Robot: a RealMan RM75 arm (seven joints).
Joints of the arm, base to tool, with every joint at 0 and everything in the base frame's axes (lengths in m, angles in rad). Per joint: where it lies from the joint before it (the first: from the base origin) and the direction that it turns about. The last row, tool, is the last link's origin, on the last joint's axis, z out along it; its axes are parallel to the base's.
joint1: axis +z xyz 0 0 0.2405
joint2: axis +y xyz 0 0 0
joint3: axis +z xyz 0 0 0.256
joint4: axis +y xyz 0 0 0
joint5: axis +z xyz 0 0 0.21
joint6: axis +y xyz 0 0 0
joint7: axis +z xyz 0 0 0.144
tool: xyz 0 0 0
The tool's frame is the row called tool.
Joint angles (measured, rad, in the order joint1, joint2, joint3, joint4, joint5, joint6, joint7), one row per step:
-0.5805, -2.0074, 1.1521, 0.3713, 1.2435, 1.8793, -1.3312
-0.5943, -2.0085, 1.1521, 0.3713, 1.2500, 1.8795, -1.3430
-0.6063, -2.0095, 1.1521, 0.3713, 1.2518, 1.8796, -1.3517
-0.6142, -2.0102, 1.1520, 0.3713, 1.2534, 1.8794, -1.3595
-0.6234, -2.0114, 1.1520, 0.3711, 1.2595, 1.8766, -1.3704
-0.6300, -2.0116, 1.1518, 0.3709, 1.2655, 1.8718, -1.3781
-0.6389, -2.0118, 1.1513, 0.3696, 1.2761, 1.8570, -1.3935
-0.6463, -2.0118, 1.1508, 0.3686, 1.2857, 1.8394, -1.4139
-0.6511, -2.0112, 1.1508, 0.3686, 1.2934, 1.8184, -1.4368
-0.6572, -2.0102, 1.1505, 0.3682, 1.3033, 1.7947, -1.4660
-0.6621, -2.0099, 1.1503, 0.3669, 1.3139, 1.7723, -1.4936
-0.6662, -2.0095, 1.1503, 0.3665, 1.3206, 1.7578, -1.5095
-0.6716, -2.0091, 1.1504, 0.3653, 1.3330, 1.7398, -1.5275
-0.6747, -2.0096, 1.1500, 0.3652, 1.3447, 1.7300, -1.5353
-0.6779, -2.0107, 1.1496, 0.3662, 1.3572, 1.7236, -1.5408
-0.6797, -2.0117, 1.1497, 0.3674, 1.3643, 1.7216, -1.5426
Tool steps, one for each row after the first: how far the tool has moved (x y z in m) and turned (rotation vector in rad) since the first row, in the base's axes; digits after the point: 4 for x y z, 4 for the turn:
0.0040, 0.0020, -0.0010, -0.0145, 0.0033, -0.0095
0.0078, 0.0039, -0.0015, -0.0235, 0.0034, -0.0176
0.0102, 0.0052, -0.0019, -0.0313, 0.0038, -0.0217
0.0127, 0.0066, -0.0031, -0.0435, 0.0088, -0.0245
0.0142, 0.0079, -0.0040, -0.0514, 0.0156, -0.0248
0.0155, 0.0104, -0.0062, -0.0642, 0.0307, -0.0160
0.0163, 0.0131, -0.0082, -0.0788, 0.0463, -0.0008
0.0162, 0.0160, -0.0101, -0.0920, 0.0627, 0.0206
0.0161, 0.0194, -0.0121, -0.1096, 0.0817, 0.0463
0.0156, 0.0222, -0.0144, -0.1273, 0.0997, 0.0722
0.0155, 0.0242, -0.0158, -0.1364, 0.1117, 0.0867
0.0152, 0.0264, -0.0180, -0.1483, 0.1299, 0.1031
0.0149, 0.0272, -0.0198, -0.1549, 0.1435, 0.1093
0.0150, 0.0275, -0.0215, -0.1613, 0.1561, 0.1104
0.0153, 0.0275, -0.0225, -0.1646, 0.1627, 0.1084

